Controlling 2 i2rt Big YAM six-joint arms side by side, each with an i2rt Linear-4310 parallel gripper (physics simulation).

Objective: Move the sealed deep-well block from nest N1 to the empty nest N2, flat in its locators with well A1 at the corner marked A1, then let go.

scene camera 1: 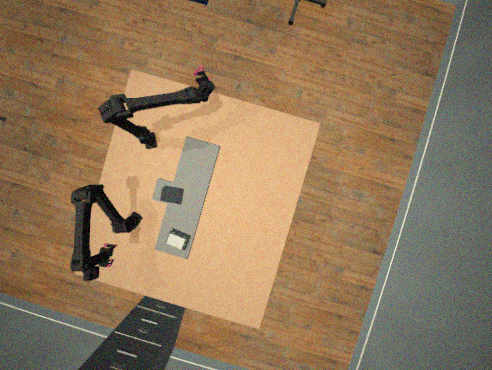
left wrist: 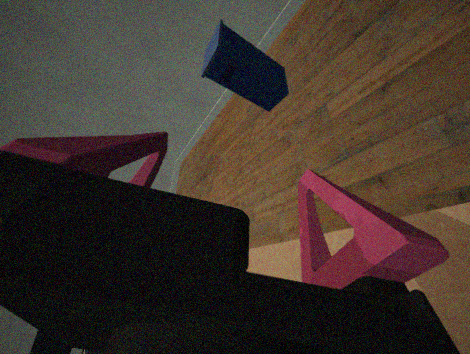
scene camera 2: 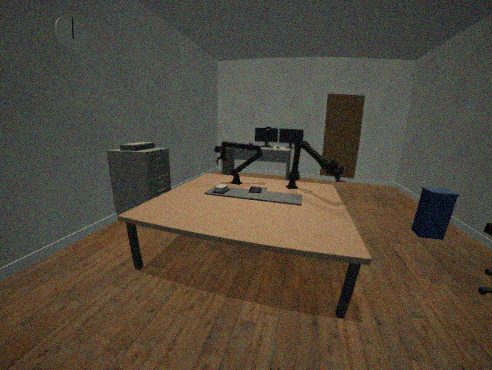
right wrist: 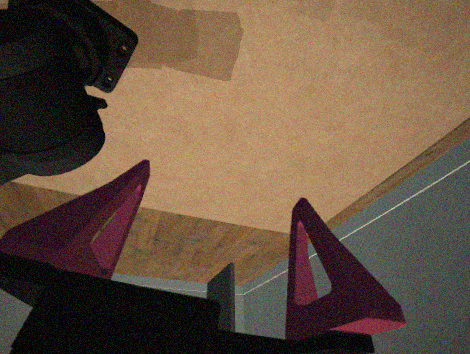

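Seen in the pictures: left gripper, fingertip midpoint: (scene camera 1: 204, 71) (left wrist: 237, 159) (scene camera 2: 347, 176); right gripper, fingertip midpoint: (scene camera 1: 114, 252) (scene camera 2: 221, 165) (right wrist: 226, 185); left arm's base, origin of the base link: (scene camera 1: 150, 140) (scene camera 2: 291, 187); right arm's base, origin of the base link: (scene camera 1: 134, 220) (scene camera 2: 236, 183) (right wrist: 76, 33).
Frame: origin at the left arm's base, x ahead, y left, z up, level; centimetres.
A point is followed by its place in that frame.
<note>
A small block with a pale top (scene camera 1: 177, 240) @(x 8.3, y -79.5, z 6.7 cm) (scene camera 2: 221, 187) @(x 10.6, y -80.1, z 6.2 cm) sits in a dark holder near one end of the long grey plate (scene camera 1: 200, 156) @(x 36.5, y -20.0, z 1.3 cm) (scene camera 2: 282, 197) @(x 34.0, y -25.2, z 1.3 cm). A dark square piece (scene camera 1: 172, 194) @(x 9.7, y -44.8, z 2.4 cm) (scene camera 2: 256, 190) @(x 13.0, y -45.0, z 2.5 cm) lies near the plate's middle; labels and locators are too small to read. My left gripper (scene camera 1: 200, 69) @(x 55.4, y 27.2, z 25.8 cm) (scene camera 2: 340, 178) @(x 55.4, y 27.2, z 25.8 cm) (left wrist: 237, 159) @(x 55.4, y 27.2, z 25.8 cm) is open and empty, beyond the table's edge, far from the block. My right gripper (scene camera 1: 112, 254) @(x -29.4, y -76.1, z 20.1 cm) (scene camera 2: 218, 159) @(x -29.4, y -76.1, z 20.1 cm) (right wrist: 226, 185) @(x -29.4, y -76.1, z 20.1 cm) is open and empty, raised near the table's edge, left of the block in scene camera 1.
The plate lies on a wooden table (scene camera 1: 260, 200) @(x 75.7, y -62.7, z 0.0 cm) (scene camera 2: 240, 222) @(x 76.2, y -73.3, z 0.0 cm). A drawer cabinet (scene camera 1: 150, 327) (scene camera 2: 132, 175) stands beyond the table's edge. A blue bin (scene camera 2: 434, 212) (left wrist: 247, 70) stands on the floor. Part of a black arm shows at the left of the right wrist view.
</note>
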